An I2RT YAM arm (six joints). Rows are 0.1 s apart.
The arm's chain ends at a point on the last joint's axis. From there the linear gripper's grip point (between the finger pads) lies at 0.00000 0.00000 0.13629 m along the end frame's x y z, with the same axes.
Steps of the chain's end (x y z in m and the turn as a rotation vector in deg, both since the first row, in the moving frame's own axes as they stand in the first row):
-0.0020 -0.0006 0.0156 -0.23 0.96 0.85
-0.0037 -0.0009 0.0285 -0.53 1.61 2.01
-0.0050 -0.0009 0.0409 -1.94 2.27 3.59
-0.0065 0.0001 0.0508 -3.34 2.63 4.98
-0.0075 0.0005 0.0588 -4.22 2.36 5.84
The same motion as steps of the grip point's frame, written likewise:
0.0003 0.0000 0.0156 -0.23 0.96 0.85
0.0001 0.0004 0.0284 -0.53 1.61 2.01
0.0002 0.0039 0.0407 -1.94 2.27 3.59
-0.0006 0.0083 0.0504 -3.34 2.63 4.98
-0.0024 0.0108 0.0583 -4.22 2.36 5.84

